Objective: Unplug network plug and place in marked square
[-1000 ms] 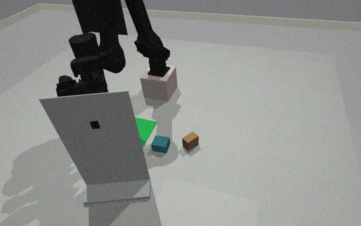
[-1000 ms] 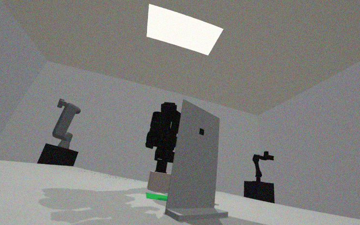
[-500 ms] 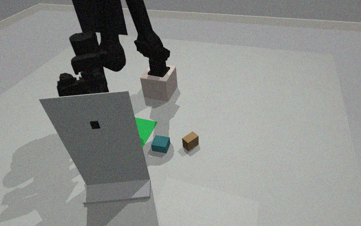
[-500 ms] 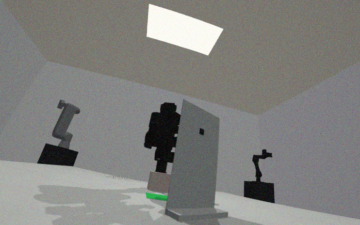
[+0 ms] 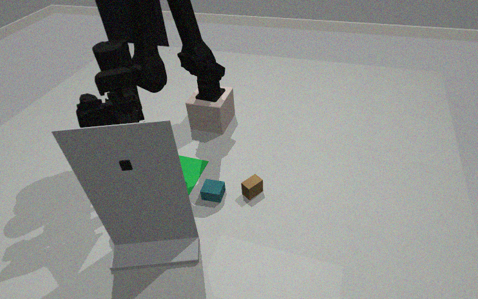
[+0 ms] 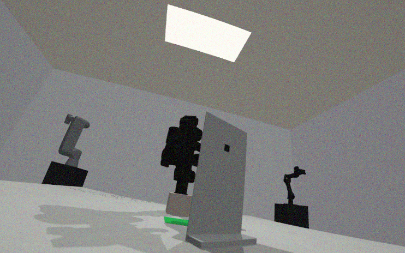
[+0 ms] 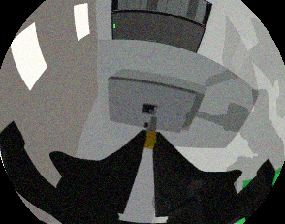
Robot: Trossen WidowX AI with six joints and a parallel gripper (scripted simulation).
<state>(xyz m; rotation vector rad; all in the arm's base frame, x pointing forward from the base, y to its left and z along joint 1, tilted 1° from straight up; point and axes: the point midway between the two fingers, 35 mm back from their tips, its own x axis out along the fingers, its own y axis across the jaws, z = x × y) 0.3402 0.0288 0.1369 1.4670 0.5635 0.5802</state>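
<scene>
Right now the green marked square is 140 mm behind my gripper tip, 40 mm to the right of it and 220 mm below it. Also, from my gripper tip: network plug (right at my gripper tip); teal block (110 mm behind, 80 mm to the left, 210 mm below); grey upright panel (60 mm ahead, 30 mm to the left, 80 mm below).
</scene>
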